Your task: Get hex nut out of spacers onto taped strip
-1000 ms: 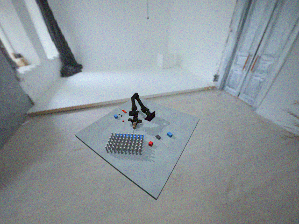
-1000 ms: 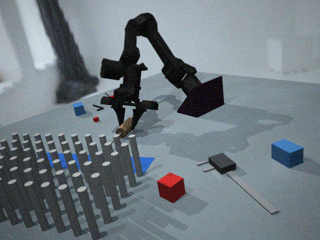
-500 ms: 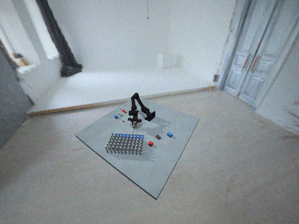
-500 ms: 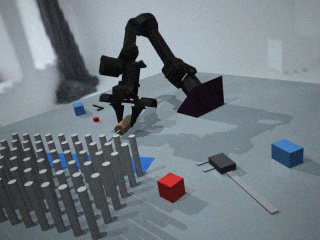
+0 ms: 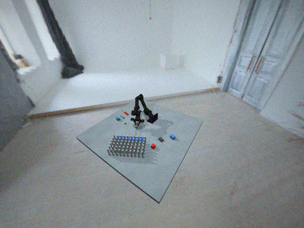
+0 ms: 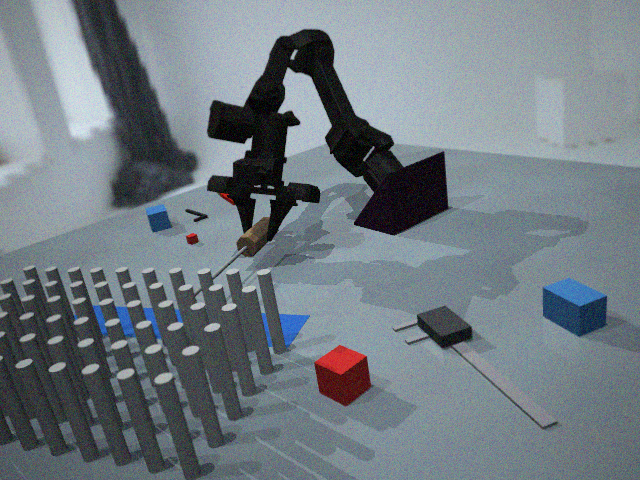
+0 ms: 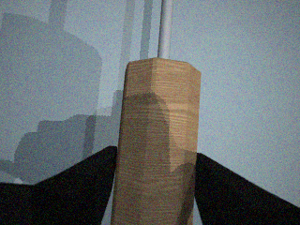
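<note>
My gripper tip is now 200 mm to the left of the small red cube, 40 mm short of it and 30 mm above it. The rest, counted from my gripper tip: red-handled tool 440 mm to the right, 150 mm behind, 30 mm below; L-shaped piece 340 mm to the right, 40 mm below, 30 mm behind; blue taped strip 200 mm ahead, 90 mm to the left, 40 mm below.
</note>
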